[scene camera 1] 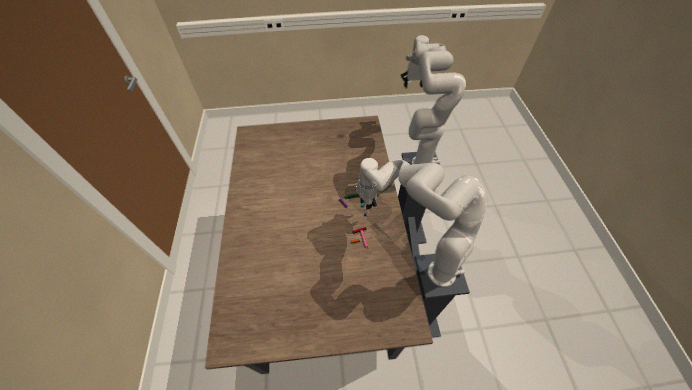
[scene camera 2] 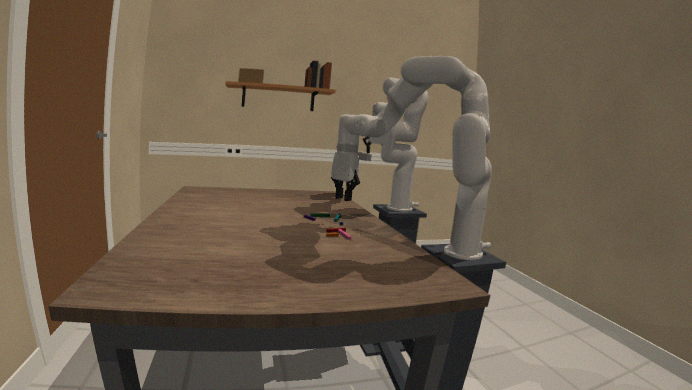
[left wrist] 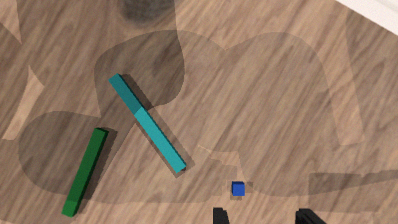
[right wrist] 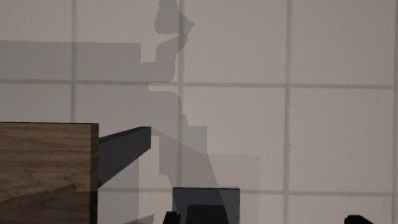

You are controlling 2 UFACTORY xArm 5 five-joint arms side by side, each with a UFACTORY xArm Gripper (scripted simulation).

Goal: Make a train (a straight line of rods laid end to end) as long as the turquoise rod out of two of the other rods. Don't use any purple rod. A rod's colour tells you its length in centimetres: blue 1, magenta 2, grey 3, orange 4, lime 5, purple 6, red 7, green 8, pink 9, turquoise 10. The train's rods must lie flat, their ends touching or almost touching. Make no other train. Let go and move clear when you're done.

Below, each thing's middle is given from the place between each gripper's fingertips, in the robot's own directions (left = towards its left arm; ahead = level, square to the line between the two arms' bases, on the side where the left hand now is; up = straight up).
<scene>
Right now the turquoise rod point(left wrist: 117, 81) is 110 mm below my left hand point(scene camera 2: 343, 199) and 100 mm to the right of it. The rest, counted from my left hand: green rod point(left wrist: 99, 136): 120 mm to the right, 110 mm below, 70 mm ahead.
The turquoise rod is 64 cm to the left of my right hand, 30 cm ahead of it and 24 cm below it. The rest, counted from my right hand: green rod: 62 cm to the left, 36 cm ahead, 24 cm below.
</scene>
